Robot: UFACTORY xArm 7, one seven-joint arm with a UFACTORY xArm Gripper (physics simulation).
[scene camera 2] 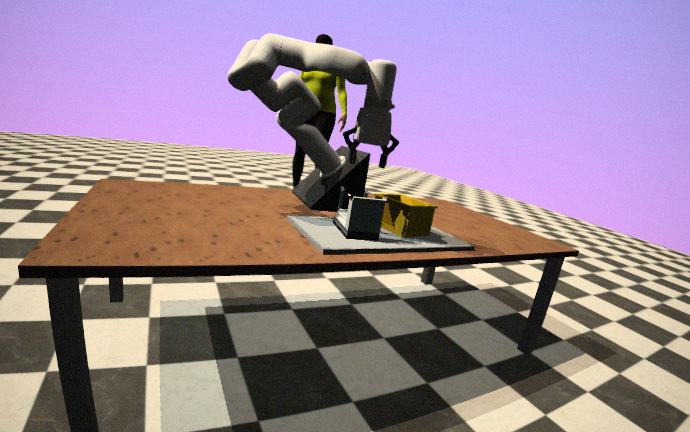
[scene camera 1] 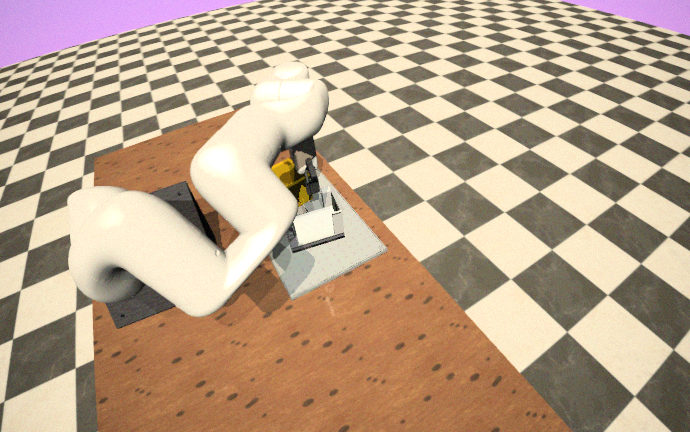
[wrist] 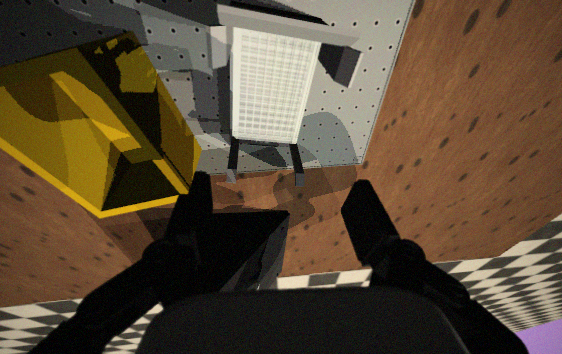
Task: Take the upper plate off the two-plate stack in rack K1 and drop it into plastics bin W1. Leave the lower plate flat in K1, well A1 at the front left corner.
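Places are measured from the arm's base along level axes (x right, y ahead, z up), in centimetres.
Where they show: gripper, fingertip midpoint: [scene camera 2: 366, 165] [scene camera 1: 308, 181] [wrist: 282, 192]; arm's base, link origin: [scene camera 2: 333, 168].
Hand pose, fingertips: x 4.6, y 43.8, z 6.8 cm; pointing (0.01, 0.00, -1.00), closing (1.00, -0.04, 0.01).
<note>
Each offset is from my fingertips to the centre of the thing. "*": to the spot under its first point. Level surfaces: height alone.
The white gridded top of the plate stack @[dz -15.3, dx +0.2, dy +0.1 cm] [wrist: 272, 85] shows in the wrist view, upper middle, lying between the parts of rack K1 @[dz -13.8, dx +0.1, dy -0.6 cm] [scene camera 2: 365, 217] [wrist: 285, 24]. The two plates cannot be told apart. In scene camera 1, a pale upright panel of the rack @[* dz -14.9, dx +1.9, dy -1.0 cm] [scene camera 1: 314, 226] faces the camera. Yellow plastics bin W1 @[dz -14.8, dx -17.8, dy -5.7 cm] [scene camera 1: 284, 173] [scene camera 2: 420, 221] [wrist: 35, 135] stands beside the rack; it is at the left in the wrist view. My gripper [scene camera 2: 367, 162] [wrist: 282, 192] is open and empty, above the rack and bin. In scene camera 1 it is partly hidden by the arm.
A grey perforated board @[dz -20.4, dx -9.7, dy -2.1 cm] [scene camera 1: 315, 272] [scene camera 2: 325, 239] [wrist: 370, 30] bears the rack and bin on the brown table @[dz -21.1 cm] [scene camera 1: 285, 366] [scene camera 2: 168, 228] [wrist: 480, 125]. Two slim dark posts [wrist: 233, 160] [wrist: 297, 165] stand at the rack's near end in the wrist view. The dark robot base [scene camera 2: 356, 175] stands behind.
</note>
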